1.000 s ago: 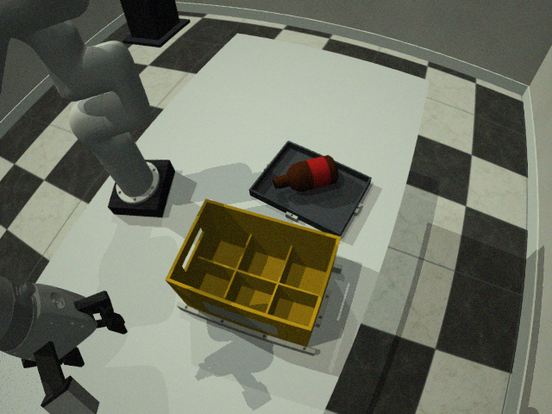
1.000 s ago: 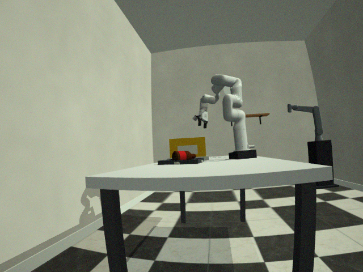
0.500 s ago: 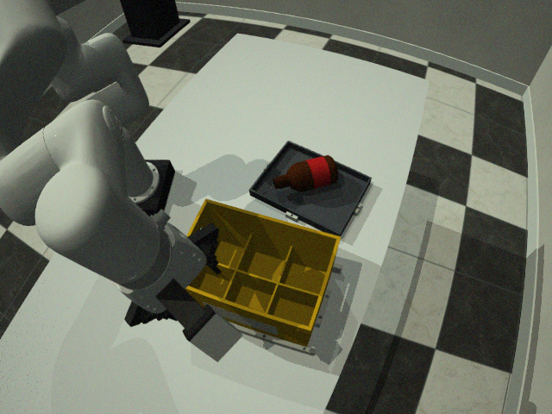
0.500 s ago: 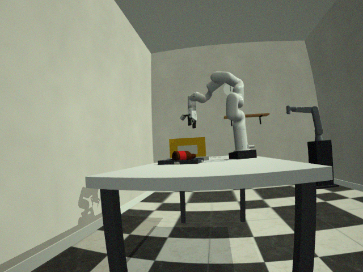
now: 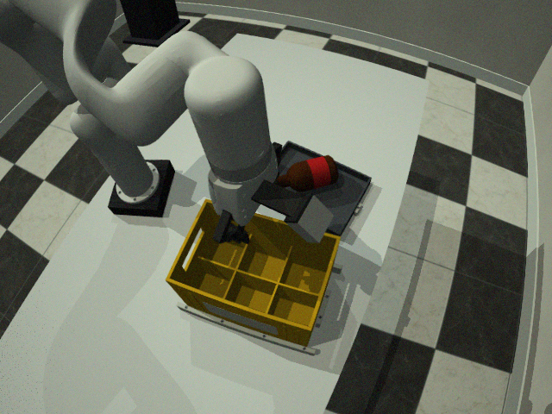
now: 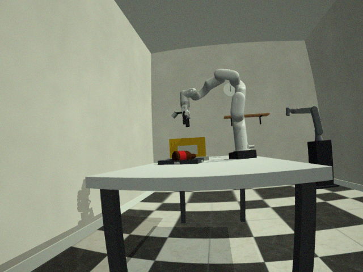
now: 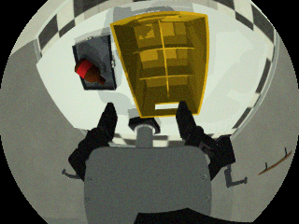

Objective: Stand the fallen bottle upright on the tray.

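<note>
The brown bottle lies 2 cm behind my hand, 27 cm to the left of it and 25 cm below it. The rest, counted from my hand: dark grey tray (27 cm to the left, 28 cm below); then yellow crate (3 cm to the right, 20 cm below).
</note>
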